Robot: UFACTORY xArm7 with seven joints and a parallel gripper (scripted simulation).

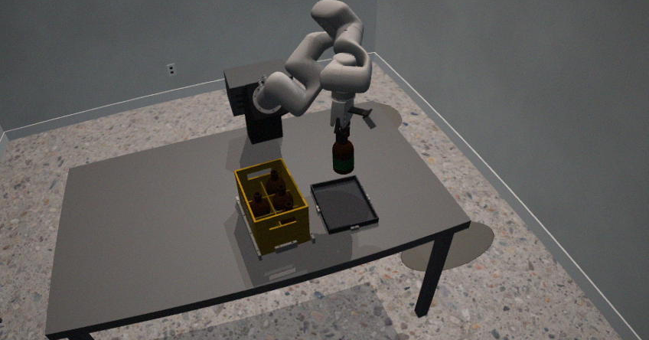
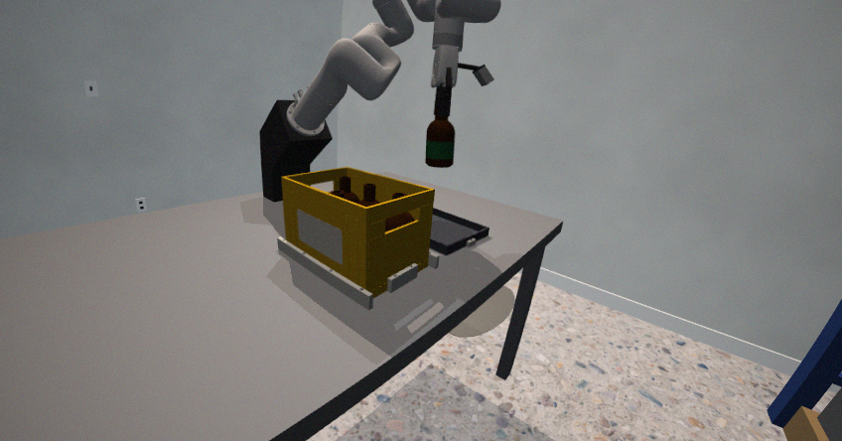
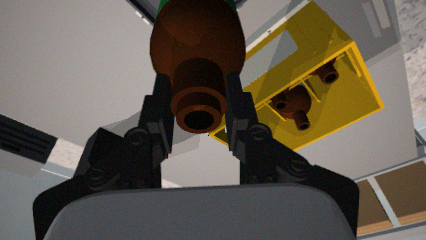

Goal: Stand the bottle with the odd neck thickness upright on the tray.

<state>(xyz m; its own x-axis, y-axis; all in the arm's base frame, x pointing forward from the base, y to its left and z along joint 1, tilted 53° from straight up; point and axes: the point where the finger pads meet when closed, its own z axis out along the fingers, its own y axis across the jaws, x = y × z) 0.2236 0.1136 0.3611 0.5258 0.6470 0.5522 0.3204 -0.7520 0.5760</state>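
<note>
Right now the black tray is 32 cm below my hand and 1 cm to the left of it. The rest, counted from my hand: yellow crate: 25 cm to the right, 25 cm below, 8 cm behind.
</note>
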